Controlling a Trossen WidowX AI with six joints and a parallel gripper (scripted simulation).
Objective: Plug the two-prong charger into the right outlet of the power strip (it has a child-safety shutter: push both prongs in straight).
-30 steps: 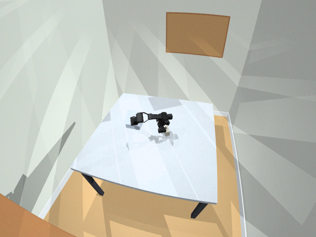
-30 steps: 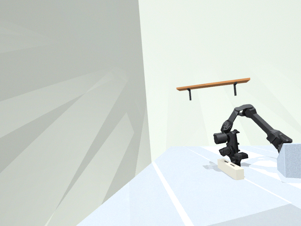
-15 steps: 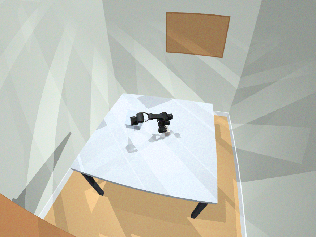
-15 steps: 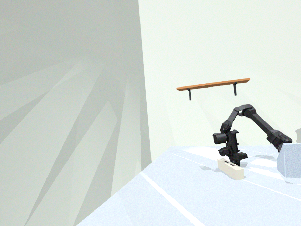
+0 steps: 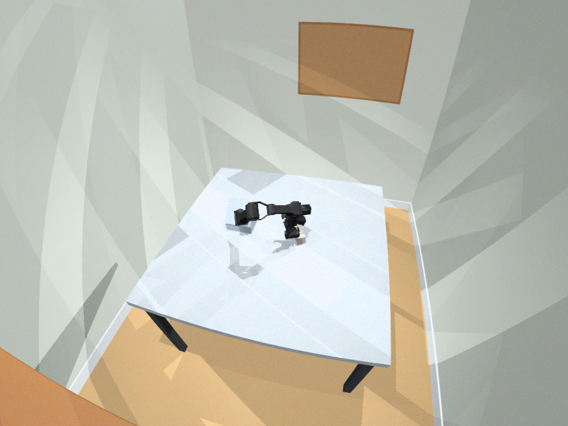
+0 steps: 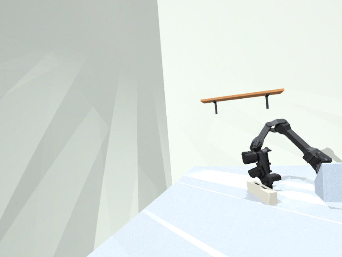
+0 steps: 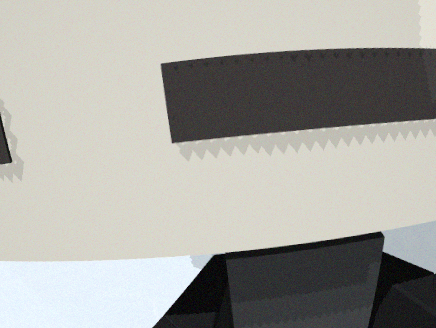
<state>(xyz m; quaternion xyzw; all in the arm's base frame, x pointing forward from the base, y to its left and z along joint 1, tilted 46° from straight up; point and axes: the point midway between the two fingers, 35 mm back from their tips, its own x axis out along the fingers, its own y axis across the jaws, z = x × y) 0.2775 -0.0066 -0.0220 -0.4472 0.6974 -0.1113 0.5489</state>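
My gripper tip is 10 mm short of the two-prong charger, 10 mm to the right of it and 10 mm below it.
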